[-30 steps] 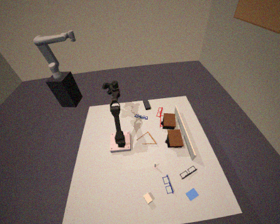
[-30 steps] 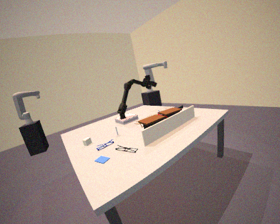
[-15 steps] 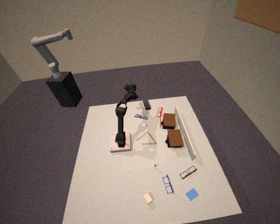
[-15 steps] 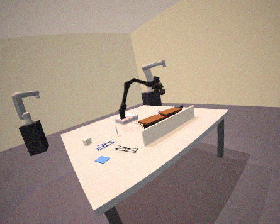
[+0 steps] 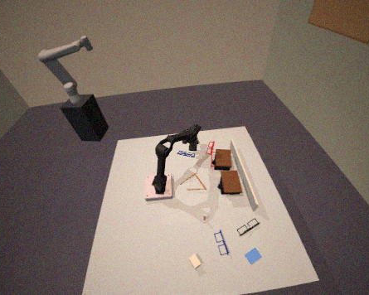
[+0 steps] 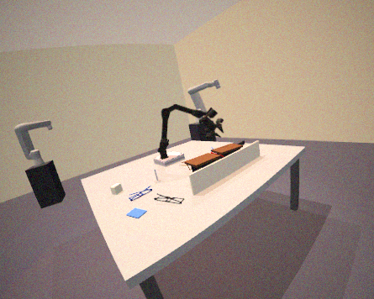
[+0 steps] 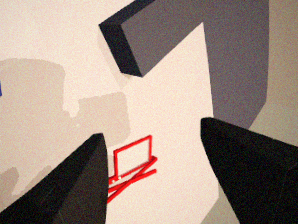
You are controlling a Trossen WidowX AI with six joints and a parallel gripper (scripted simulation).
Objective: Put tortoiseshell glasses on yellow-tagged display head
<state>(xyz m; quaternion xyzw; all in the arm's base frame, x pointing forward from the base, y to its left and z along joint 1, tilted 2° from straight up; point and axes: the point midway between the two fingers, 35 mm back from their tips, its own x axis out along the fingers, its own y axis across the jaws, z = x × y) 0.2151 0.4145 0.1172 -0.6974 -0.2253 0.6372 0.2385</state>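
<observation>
My gripper tip is 100 mm short of the small peg, 600 mm to the left of it and 120 mm above it. The rest, counted from my gripper tip: black block 30 mm behind, 160 mm to the left, 120 mm below; then long white panel 370 mm ahead, 230 mm to the right, 90 mm below; then white block 60 mm ahead, 860 mm to the right, 120 mm below.
</observation>
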